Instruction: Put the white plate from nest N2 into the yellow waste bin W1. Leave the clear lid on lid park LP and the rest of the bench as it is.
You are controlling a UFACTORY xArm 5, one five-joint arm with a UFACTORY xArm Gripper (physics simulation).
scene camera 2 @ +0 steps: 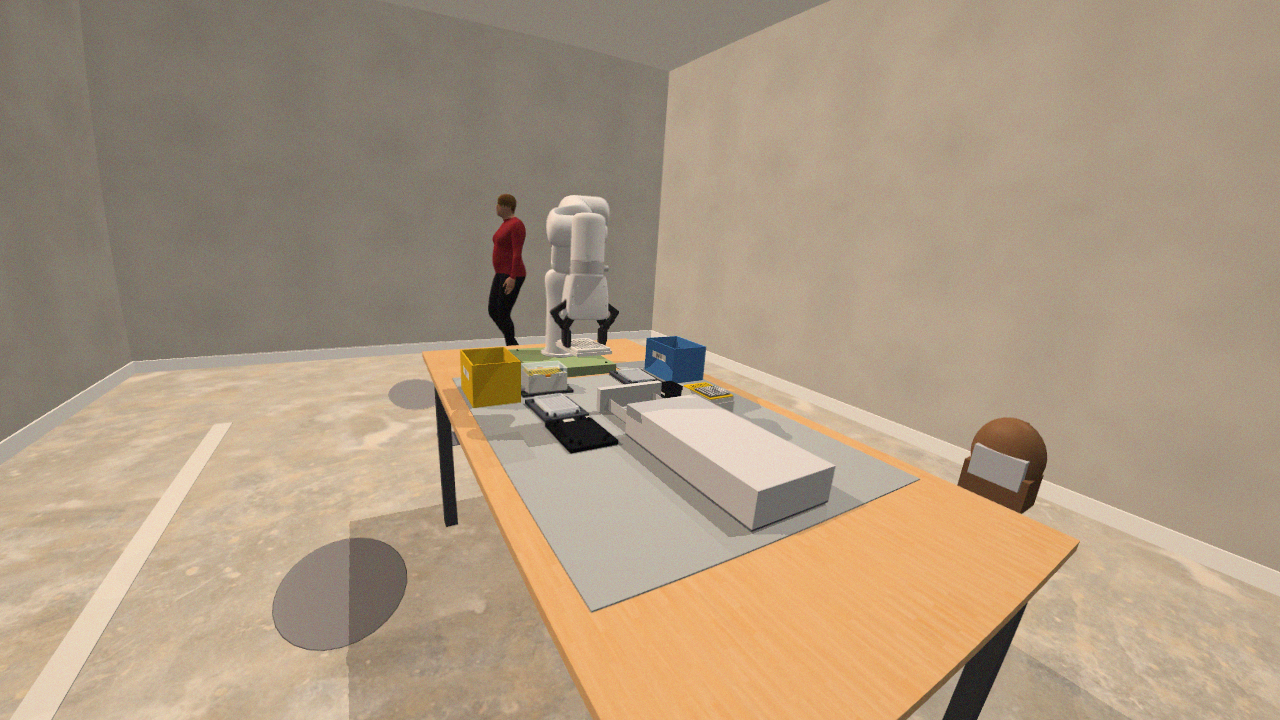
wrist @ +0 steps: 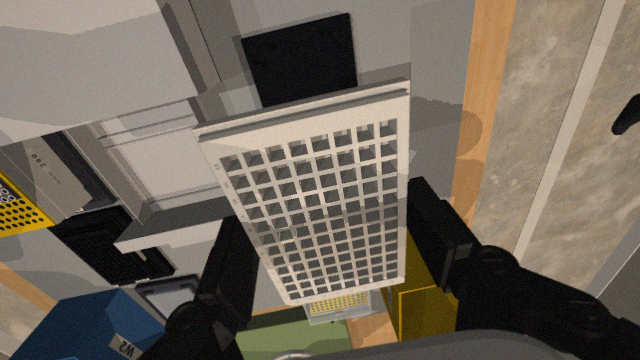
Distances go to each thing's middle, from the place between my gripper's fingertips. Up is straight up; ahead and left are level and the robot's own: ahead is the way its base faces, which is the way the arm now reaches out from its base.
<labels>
Now: hand 10 mm short of the black nest (scene camera 2: 591,433), 10 mm to the left of it and 210 mm above it. From my hand the other things lie so: clear lid (wrist: 166,301): 340 mm behind, 340 mm to the left, 200 mm below.
</labels>
